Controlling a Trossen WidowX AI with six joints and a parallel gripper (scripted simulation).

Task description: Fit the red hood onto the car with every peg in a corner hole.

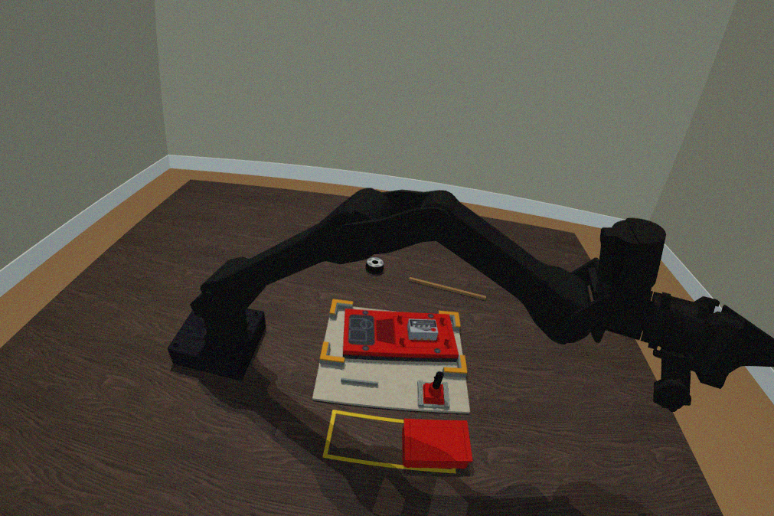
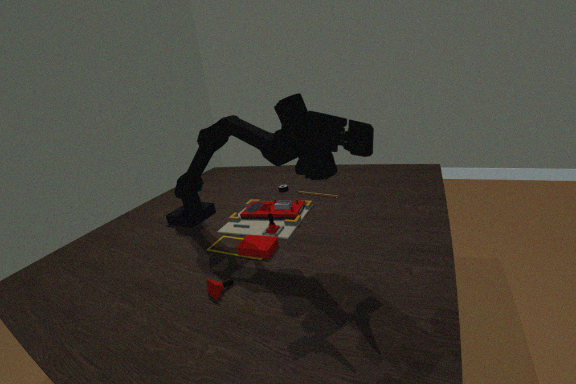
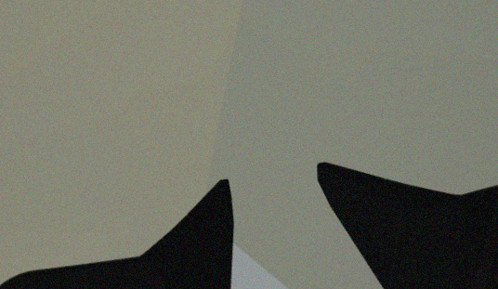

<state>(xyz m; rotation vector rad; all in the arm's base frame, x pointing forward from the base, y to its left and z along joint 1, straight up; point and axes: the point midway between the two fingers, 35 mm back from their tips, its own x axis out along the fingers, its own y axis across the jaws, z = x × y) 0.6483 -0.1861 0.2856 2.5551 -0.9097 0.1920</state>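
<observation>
My gripper tip is 31 cm past the red hood, 8 cm to the right of it and 31 cm above it. Round my gripper tip: grey engine block 34 cm behind, 30 cm to the left, 30 cm below; then thin wooden stick 29 cm behind, 47 cm to the left, 32 cm below; then pale plate 38 cm behind, 27 cm to the left, 32 cm below.
</observation>
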